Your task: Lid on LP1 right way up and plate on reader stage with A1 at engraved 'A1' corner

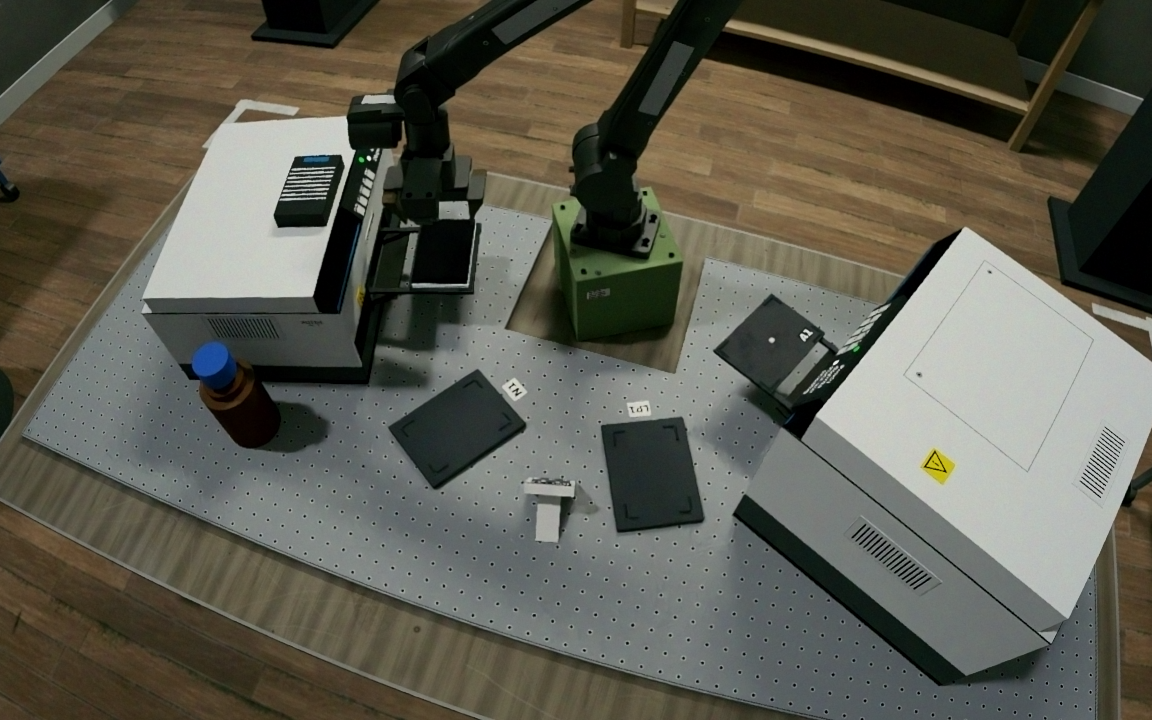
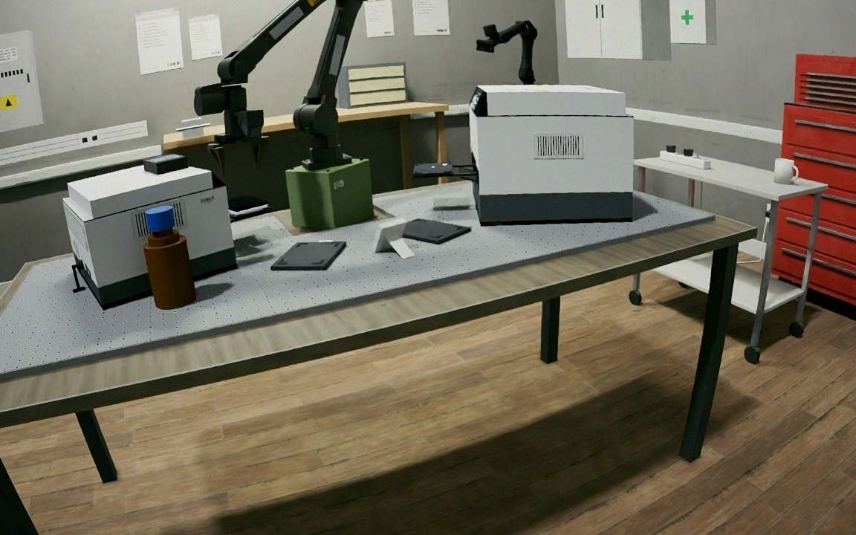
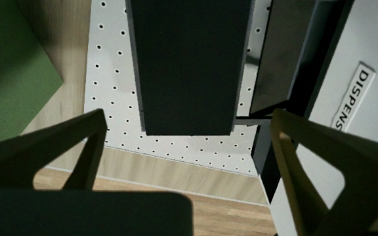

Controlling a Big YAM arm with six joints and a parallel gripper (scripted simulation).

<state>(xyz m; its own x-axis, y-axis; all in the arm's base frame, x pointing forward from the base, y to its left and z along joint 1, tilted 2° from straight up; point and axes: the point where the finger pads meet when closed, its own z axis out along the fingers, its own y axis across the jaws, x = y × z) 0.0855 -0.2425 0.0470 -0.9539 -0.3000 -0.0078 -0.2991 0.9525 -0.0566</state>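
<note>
Right now the dark lid is 1 cm behind my hand, 1 cm to the right of it and 8 cm below it. From my hand the other things lie so: brown capped bottle: 32 cm ahead, 20 cm to the right, 7 cm below; well plate: 1 cm behind, 1 cm to the right, 9 cm below; N1 nest: 23 cm ahead, 10 cm to the left, 17 cm below.
</note>
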